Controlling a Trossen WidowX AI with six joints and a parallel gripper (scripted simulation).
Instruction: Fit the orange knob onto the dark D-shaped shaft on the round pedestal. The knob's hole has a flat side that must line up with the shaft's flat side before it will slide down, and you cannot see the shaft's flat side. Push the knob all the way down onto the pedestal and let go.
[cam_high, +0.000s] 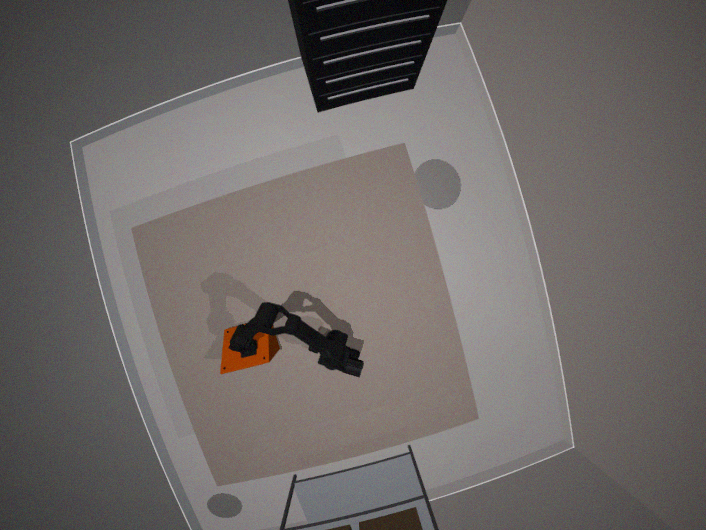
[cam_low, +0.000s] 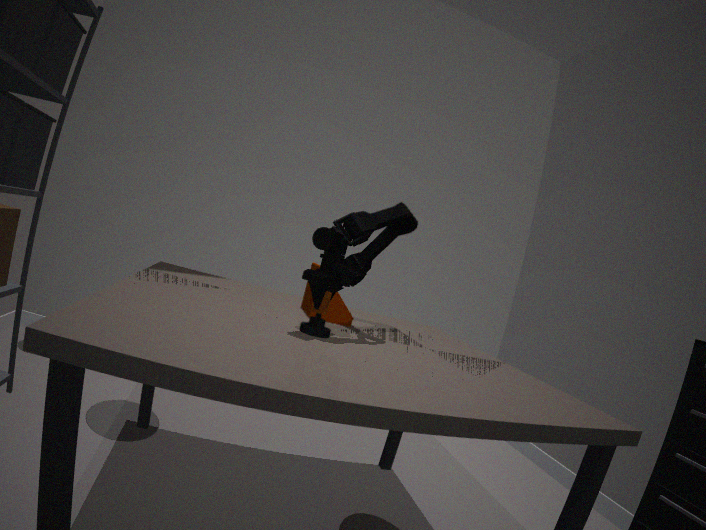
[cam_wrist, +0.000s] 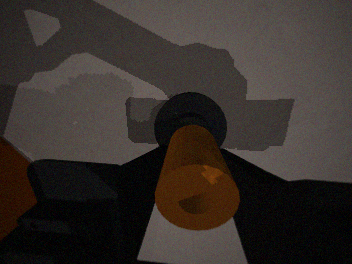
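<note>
Right now the orange knob is 20 mm above my gripper tip. Round my gripper tip: round dark pedestal (40 mm below).
</note>
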